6 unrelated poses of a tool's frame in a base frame.
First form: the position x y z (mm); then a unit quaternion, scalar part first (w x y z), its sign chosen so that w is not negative.
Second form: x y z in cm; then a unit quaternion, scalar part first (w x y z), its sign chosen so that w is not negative. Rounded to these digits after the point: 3 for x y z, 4 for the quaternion.
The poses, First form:
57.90 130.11 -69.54 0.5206 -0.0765 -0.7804 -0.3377
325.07 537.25 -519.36 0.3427 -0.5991 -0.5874 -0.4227
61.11 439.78 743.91 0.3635 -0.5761 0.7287 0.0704
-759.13 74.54 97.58 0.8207 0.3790 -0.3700 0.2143
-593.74 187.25 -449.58 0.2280 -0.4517 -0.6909 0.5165
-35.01 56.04 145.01 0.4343 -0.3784 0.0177 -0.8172
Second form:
5.790 13.011 -6.954 0.5206 -0.0765 -0.7804 -0.3377
32.507 53.725 -51.936 0.3427 -0.5991 -0.5874 -0.4227
6.111 43.978 74.391 0.3635 -0.5761 0.7287 0.0704
-75.913 7.454 9.758 0.8207 0.3790 -0.3700 0.2143
-59.374 18.725 -44.958 0.2280 -0.4517 -0.6909 0.5165
-3.501 5.604 14.501 0.4343 -0.3784 0.0177 -0.8172

